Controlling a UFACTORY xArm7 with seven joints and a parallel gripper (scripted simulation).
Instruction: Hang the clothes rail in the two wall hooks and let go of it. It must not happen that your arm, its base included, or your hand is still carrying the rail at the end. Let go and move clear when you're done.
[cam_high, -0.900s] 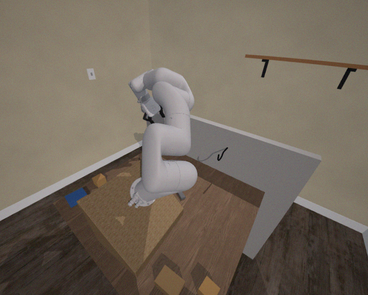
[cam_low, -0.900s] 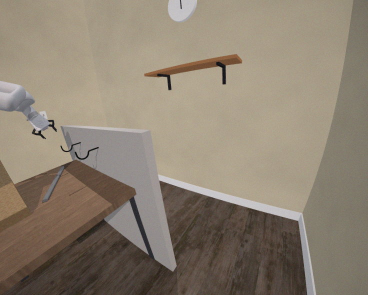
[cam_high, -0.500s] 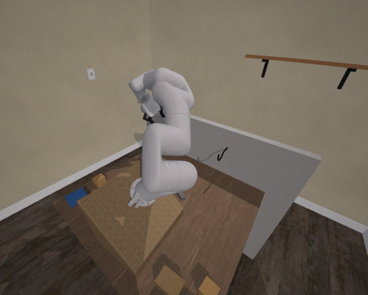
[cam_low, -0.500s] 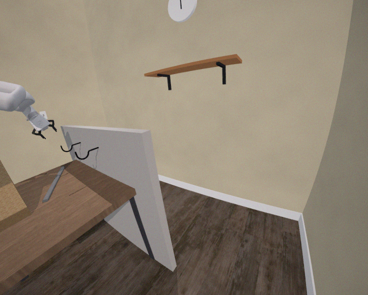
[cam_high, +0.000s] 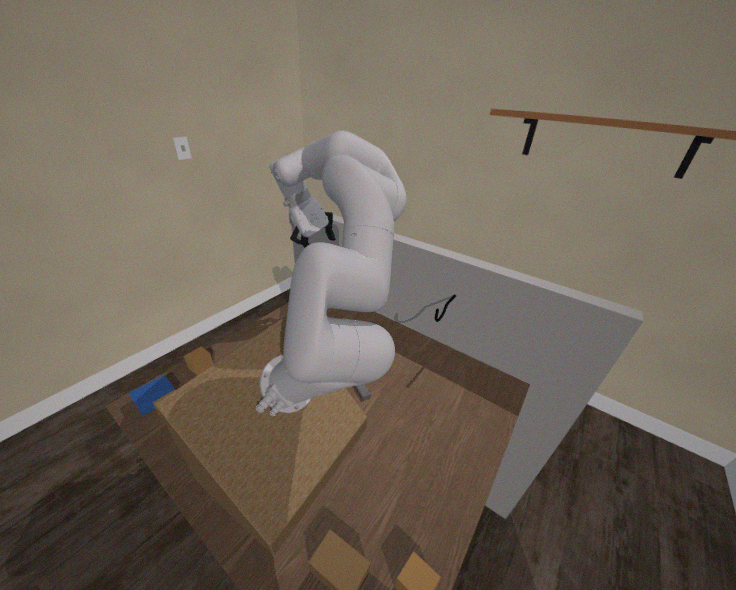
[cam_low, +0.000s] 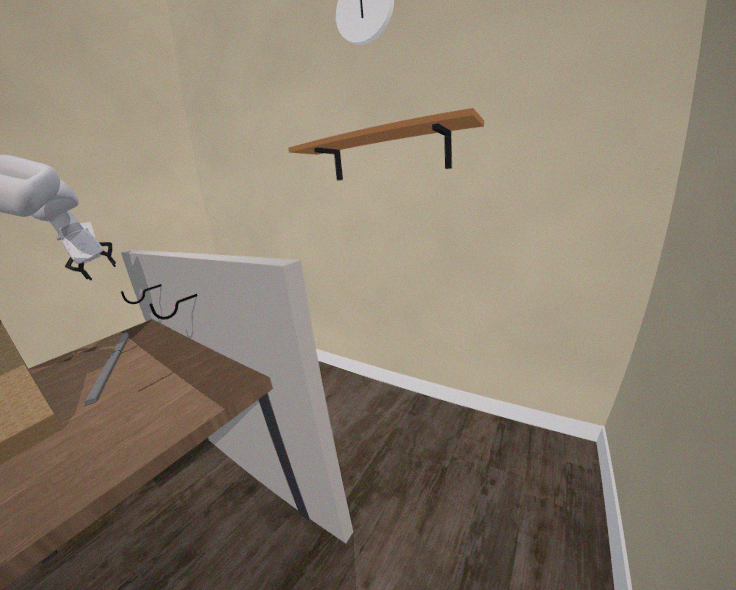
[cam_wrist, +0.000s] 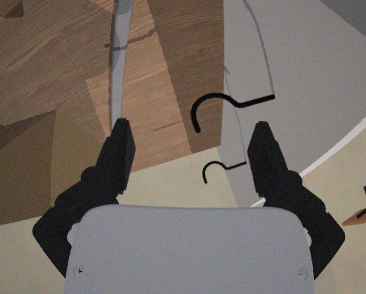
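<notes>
Now: hand 12 cm past the grey clothes rail, 12 cm to the left of it and 29 cm above it. From my hand the other things lie so: white wall panel 13 cm ahead, 30 cm to the right, 51 cm below.
</notes>
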